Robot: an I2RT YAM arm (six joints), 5 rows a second.
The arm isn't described. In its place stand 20 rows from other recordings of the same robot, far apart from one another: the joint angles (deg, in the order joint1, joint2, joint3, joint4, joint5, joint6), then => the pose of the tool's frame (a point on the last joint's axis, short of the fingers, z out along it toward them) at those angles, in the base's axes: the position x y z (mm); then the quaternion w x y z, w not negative.
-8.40, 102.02, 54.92, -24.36, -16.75, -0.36 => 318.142 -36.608 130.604 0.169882 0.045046 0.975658 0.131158
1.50, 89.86, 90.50, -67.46, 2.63, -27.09 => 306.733 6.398 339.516 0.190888 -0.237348 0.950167 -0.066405
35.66, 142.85, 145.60, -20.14, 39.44, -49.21 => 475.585 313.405 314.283 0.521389 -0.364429 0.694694 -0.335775
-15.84, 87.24, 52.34, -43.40, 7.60, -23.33 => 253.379 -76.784 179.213 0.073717 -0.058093 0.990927 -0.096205
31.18, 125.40, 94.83, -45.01, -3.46, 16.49 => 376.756 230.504 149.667 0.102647 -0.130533 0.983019 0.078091
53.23, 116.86, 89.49, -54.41, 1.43, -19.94 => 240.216 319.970 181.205 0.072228 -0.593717 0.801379 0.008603
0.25, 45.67, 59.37, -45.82, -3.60, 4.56 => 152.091 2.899 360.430 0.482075 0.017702 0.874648 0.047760
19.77, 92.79, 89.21, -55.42, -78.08, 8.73 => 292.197 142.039 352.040 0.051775 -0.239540 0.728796 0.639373
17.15, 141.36, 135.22, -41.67, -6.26, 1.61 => 524.095 165.796 230.753 0.346271 -0.145420 0.920383 0.108833
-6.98, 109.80, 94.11, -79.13, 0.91, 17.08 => 349.635 -43.375 244.194 0.041187 -0.207906 -0.977212 0.011605
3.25, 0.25, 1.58, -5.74, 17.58, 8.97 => 107.596 -4.660 172.024 0.679519 0.139872 0.719088 -0.040034
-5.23, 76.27, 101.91, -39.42, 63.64, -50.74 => 235.568 -53.594 508.673 0.268430 0.041480 0.742401 -0.612425
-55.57, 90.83, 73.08, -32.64, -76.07, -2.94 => 214.005 -251.083 296.314 0.516126 0.141383 0.756798 0.375343
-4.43, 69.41, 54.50, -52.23, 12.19, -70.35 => 220.369 -24.612 255.327 0.093364 -0.512594 0.829209 -0.202343
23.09, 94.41, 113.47, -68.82, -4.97, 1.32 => 295.904 129.506 429.876 0.327289 -0.191794 0.918397 0.112446
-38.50, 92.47, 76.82, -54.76, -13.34, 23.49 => 255.474 -192.717 266.590 0.182474 0.487083 0.849175 0.091407
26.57, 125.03, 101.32, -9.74, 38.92, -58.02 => 461.523 205.806 230.041 0.350410 -0.442065 0.720420 -0.403467
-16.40, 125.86, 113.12, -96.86, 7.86, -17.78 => 372.950 -114.840 229.019 0.182159 0.023504 -0.982879 0.014653
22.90, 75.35, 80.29, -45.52, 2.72, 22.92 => 254.318 105.595 378.524 0.393336 0.010080 0.908178 0.142825
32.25, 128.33, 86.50, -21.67, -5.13, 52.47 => 383.227 245.562 103.952 0.139841 0.160596 0.959106 0.186466
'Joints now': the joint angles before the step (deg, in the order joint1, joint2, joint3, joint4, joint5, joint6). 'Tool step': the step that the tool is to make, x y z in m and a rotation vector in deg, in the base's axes. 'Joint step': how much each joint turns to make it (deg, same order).
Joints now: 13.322 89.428 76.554 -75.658 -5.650 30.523
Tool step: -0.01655 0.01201 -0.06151 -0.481 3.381 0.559
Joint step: 3.366 -0.021 -14.118 10.993 -0.415 2.820
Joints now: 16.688 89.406 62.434 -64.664 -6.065 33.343
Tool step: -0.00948 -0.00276 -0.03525 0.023 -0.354 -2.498
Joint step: 0.021 0.000 -8.392 9.005 0.021 2.534
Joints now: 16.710 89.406 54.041 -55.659 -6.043 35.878
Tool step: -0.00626 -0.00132 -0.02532 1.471 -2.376 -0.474
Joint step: 0.021 0.021 -6.338 9.114 -0.722 0.503
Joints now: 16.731 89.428 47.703 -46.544 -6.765 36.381
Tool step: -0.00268 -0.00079 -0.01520 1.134 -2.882 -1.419
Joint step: -0.022 0.000 -4.087 7.343 -0.175 1.420
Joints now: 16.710 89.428 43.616 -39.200 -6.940 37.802
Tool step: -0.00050 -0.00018 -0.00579 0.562 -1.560 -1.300
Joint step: 0.000 -0.001 -1.662 3.475 0.044 1.312
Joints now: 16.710 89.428 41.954 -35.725 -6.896 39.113
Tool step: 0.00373 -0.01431 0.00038 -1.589 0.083 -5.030
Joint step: -3.280 -0.022 0.132 -0.482 1.705 1.572
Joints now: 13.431 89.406 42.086 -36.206 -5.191 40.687
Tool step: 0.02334 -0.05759 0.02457 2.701 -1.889 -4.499
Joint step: -14.381 0.000 6.339 -5.334 -3.672 -9.574
